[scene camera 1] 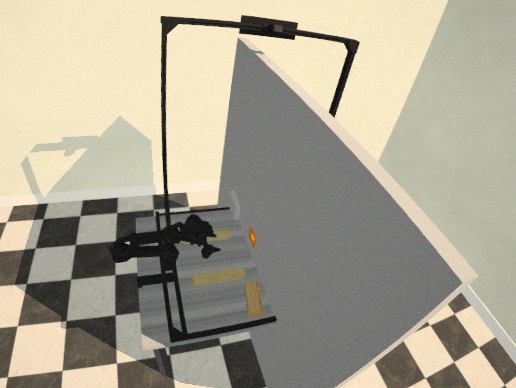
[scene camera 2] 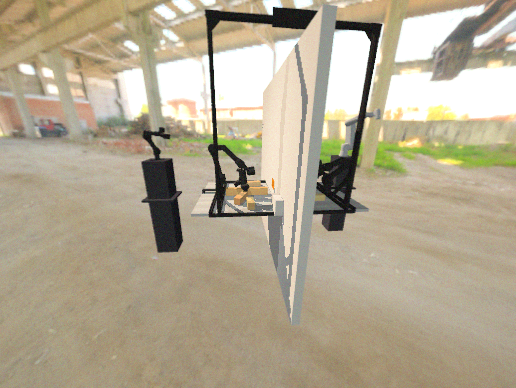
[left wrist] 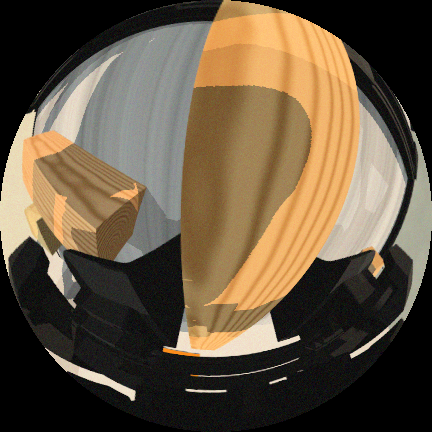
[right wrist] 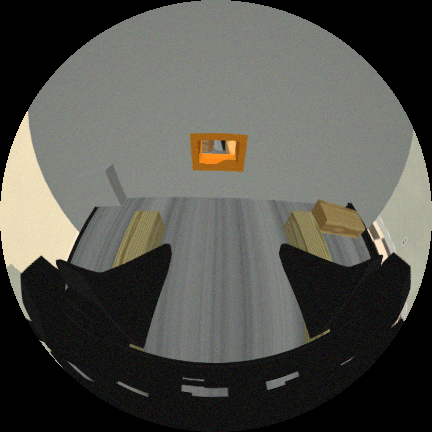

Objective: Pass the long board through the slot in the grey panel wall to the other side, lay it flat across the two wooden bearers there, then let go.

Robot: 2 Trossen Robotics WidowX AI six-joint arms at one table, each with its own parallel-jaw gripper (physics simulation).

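Frame: origin at the left arm's base, x right, y ahead, z up, level; metres.
Seen in the pictures: right gripper, fingertip midpoint: (scene camera 1: pixel 218 243) (right wrist: pixel 227 250); right arm's base at its link origin: (scene camera 1: pixel 168 265) (scene camera 2: pixel 326 191).
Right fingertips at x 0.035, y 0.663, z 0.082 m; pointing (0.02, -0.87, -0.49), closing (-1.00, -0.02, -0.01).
A point is followed by its place in that frame.
The long board (scene camera 2: pixel 258 190) @[x 0.016, y 0.317, z 0.019 m] (left wrist: pixel 225 175) lies low at the table on the left gripper's side of the grey panel wall (scene camera 1: pixel 325 200) @[x -0.352, y 0.482, z 0.698 m] (right wrist: pixel 215 75) @[x 0.050, y 0.483, z 0.218 m]. My left gripper (scene camera 2: pixel 244 188) @[x 0.003, y 0.207, z -0.018 m] (left wrist: pixel 224 232) @[x 0.003, y 0.207, z -0.018 m] is shut on the long board, a finger against each side. Whether the board touches the table is unclear. The orange-framed slot (scene camera 1: pixel 251 231) @[x 0.078, y 0.479, z 0.089 m] (scene camera 2: pixel 273 184) @[x 0.011, y 0.442, z 0.068 m] (right wrist: pixel 195 152) @[x 0.082, y 0.485, z 0.083 m] is in the wall. My right gripper (scene camera 1: pixel 217 242) @[x 0.035, y 0.663, z 0.082 m] (right wrist: pixel 227 250) @[x 0.035, y 0.663, z 0.082 m] is open and empty on the other side, facing the slot. Two wooden bearers, one (scene camera 1: pixel 219 276) @[x -0.119, y 0.687, z 0.025 m] (right wrist: pixel 305 227) @[x -0.097, y 0.596, z 0.025 m] and another (scene camera 1: pixel 222 234) @[x 0.138, y 0.613, z 0.022 m] (right wrist: pixel 142 227) @[x 0.150, y 0.603, z 0.025 m], lie parallel there, apart.
A wooden block (scene camera 1: pixel 253 299) @[x -0.267, y 0.562, z 0.019 m] (right wrist: pixel 340 220) @[x -0.219, y 0.575, z 0.019 m] lies by the wall beside one bearer. On the left gripper's side, a thick block (scene camera 2: pixel 240 199) @[x 0.223, y 0.166, z 0.021 m] (left wrist: pixel 75 190) @[x 0.084, y 0.172, z 0.021 m] lies near the board and a small block (scene camera 2: pixel 251 204) (left wrist: pixel 372 260) lies apart. A black frame (scene camera 1: pixel 164 125) @[x 0.344, y 0.885, z 0.563 m] (scene camera 2: pixel 213 90) @[x 0.374, y 0.033, z 0.687 m] surrounds the table.
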